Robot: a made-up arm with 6 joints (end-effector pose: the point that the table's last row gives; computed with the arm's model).
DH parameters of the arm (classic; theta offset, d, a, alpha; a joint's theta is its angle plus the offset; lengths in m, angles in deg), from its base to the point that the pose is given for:
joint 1: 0 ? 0 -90
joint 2: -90 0 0.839 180
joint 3: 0 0 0 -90
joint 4: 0 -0.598 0 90
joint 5: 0 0.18 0 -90
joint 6: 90 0 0 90
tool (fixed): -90 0 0 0
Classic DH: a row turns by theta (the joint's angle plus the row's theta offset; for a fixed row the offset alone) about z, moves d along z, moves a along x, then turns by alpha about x.
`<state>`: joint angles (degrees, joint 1 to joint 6).
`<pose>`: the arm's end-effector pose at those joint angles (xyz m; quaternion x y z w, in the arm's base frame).
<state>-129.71 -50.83 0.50 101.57 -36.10 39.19</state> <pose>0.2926 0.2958 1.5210 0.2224 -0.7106 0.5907 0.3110</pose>
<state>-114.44 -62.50 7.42 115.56 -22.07 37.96</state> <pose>0.3568 0.5973 1.4188 0.3922 -0.5970 0.5764 0.3969</pose>
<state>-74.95 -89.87 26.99 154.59 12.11 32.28</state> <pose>-0.1489 1.1799 0.9145 0.4602 -0.3832 0.5874 0.5443</pose>
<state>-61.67 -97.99 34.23 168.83 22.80 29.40</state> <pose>-0.4418 1.1916 0.7168 0.4236 -0.3859 0.6311 0.5229</pose>
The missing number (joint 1, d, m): 0.414
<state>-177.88 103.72 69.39 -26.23 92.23 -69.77</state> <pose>-1.2691 0.1146 -0.1879 -0.4920 -0.5803 -0.6387 0.1152</pose>
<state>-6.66 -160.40 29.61 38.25 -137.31 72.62</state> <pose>-0.8616 -0.0417 -0.5901 -0.2640 -0.2685 -0.3725 0.8482</pose>
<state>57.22 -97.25 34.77 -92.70 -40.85 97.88</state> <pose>-0.6022 -0.9194 0.8727 0.1220 -0.9226 0.2583 0.2592</pose>
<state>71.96 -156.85 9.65 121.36 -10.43 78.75</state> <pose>-0.3824 -0.8716 -0.3673 -0.1740 0.0993 -0.7537 0.6259</pose>
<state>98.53 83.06 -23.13 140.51 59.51 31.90</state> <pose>-0.2525 0.7469 -0.0908 0.0322 0.2334 -0.8116 0.5346</pose>
